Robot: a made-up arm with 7 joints. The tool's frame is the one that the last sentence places.
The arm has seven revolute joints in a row. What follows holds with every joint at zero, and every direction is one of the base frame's.
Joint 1 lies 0.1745 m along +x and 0.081 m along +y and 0.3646 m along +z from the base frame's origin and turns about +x.
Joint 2 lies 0.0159 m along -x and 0.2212 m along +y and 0.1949 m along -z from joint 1 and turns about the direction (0.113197, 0.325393, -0.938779).
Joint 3 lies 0.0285 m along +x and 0.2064 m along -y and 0.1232 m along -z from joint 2 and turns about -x.
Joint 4 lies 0.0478 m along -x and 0.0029 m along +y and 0.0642 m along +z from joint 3 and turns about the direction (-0.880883, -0.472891, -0.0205).
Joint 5 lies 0.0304 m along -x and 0.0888 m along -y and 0.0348 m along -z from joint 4 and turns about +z.
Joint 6 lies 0.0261 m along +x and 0.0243 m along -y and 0.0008 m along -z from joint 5 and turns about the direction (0.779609, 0.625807, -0.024).
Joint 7 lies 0.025 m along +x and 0.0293 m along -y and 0.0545 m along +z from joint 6 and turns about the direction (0.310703, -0.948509, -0.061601).
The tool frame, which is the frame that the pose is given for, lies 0.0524 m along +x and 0.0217 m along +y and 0.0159 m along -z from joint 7; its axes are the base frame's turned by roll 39.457, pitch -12.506 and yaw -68.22 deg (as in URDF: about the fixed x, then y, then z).
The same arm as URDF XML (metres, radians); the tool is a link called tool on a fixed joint. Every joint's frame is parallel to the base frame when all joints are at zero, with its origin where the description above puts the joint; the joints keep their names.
<robot name="arm">
  <joint name="tool_joint" type="fixed">
    <parent link="link7"/>
    <child link="tool"/>
    <origin xyz="0.0524 0.0217 -0.0159" rpy="0.6887 -0.2183 -1.1907"/>
  </joint>
  <joint name="joint 7" type="continuous">
    <parent link="link6"/>
    <child link="link7"/>
    <origin xyz="0.025 -0.0293 0.0545" rpy="0 0 0"/>
    <axis xyz="0.310703 -0.948509 -0.061601"/>
  </joint>
  <joint name="joint 6" type="continuous">
    <parent link="link5"/>
    <child link="link6"/>
    <origin xyz="0.0261 -0.0243 -0.0008" rpy="0 0 0"/>
    <axis xyz="0.779609 0.625807 -0.024"/>
  </joint>
  <joint name="joint 5" type="continuous">
    <parent link="link4"/>
    <child link="link5"/>
    <origin xyz="-0.0304 -0.0888 -0.0348" rpy="0 0 0"/>
    <axis xyz="0 0 1"/>
  </joint>
  <joint name="joint 4" type="continuous">
    <parent link="link3"/>
    <child link="link4"/>
    <origin xyz="-0.0478 0.0029 0.0642" rpy="0 0 0"/>
    <axis xyz="-0.880883 -0.472891 -0.0205"/>
  </joint>
  <joint name="joint 3" type="continuous">
    <parent link="link2"/>
    <child link="link3"/>
    <origin xyz="0.0285 -0.2064 -0.1232" rpy="0 0 0"/>
    <axis xyz="-1 0 0"/>
  </joint>
  <joint name="joint 2" type="continuous">
    <parent link="link1"/>
    <child link="link2"/>
    <origin xyz="-0.0159 0.2212 -0.1949" rpy="0 0 0"/>
    <axis xyz="0.113197 0.325393 -0.938779"/>
  </joint>
  <joint name="joint 1" type="continuous">
    <parent link="base_link"/>
    <child link="link1"/>
    <origin xyz="0.1745 0.081 0.3646" rpy="0 0 0"/>
    <axis xyz="1 0 0"/>
  </joint>
  <link name="base_link"/>
  <link name="link1"/>
  <link name="link2"/>
  <link name="link3"/>
  <link name="link4"/>
  <link name="link5"/>
  <link name="link6"/>
  <link name="link7"/>
  <link name="tool"/>
</robot>

